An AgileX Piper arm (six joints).
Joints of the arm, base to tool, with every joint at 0 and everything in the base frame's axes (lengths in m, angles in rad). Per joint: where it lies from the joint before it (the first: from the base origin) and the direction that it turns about. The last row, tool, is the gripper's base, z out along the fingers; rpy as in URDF.
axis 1: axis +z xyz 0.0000 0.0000 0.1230
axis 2: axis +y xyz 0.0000 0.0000 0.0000
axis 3: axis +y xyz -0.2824 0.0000 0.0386
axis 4: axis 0.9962 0 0.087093 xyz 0.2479 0.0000 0.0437
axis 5: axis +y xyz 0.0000 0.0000 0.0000
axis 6: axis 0.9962 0 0.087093 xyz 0.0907 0.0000 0.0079
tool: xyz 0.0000 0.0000 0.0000 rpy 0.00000 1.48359 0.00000
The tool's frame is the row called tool.
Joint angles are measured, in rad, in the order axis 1, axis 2, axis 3, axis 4, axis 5, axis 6. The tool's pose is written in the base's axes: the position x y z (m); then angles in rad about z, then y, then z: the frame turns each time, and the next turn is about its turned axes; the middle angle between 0 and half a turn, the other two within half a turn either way. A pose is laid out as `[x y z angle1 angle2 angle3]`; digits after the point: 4 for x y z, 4 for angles.
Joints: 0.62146 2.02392 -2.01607 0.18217 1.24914 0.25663
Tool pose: [0.3502 0.2700 0.3193 1.0374 2.7022 0.6951]
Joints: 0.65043 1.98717 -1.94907 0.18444 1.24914 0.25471
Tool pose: [0.3340 0.2741 0.3165 1.0990 2.7287 0.7288]
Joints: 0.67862 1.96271 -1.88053 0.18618 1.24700 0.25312
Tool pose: [0.3197 0.2783 0.3078 1.1765 2.7653 0.7810]
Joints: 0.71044 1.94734 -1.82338 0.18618 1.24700 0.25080
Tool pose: [0.3057 0.2840 0.2983 1.2644 2.8015 0.8386]
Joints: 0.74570 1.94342 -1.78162 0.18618 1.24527 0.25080
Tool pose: [0.2927 0.2920 0.2884 1.3583 2.8317 0.9008]
